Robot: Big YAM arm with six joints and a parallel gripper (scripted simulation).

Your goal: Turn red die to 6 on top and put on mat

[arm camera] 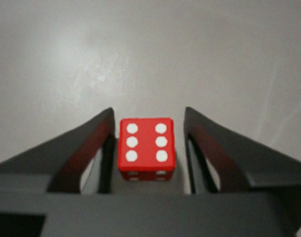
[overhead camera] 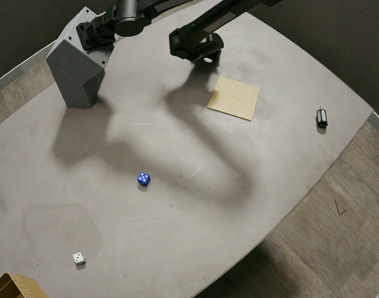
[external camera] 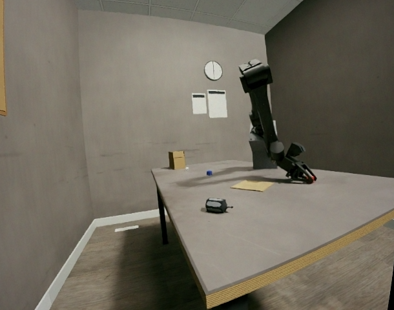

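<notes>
My gripper is now 1 cm to the left of the red die. The rest, counted from my hand: blue die (36 cm ahead, 44 cm to the right); then small black device (44 cm ahead, 14 cm to the left); then tan mat (24 cm ahead, 8 cm to the right, 1 cm below).
</notes>
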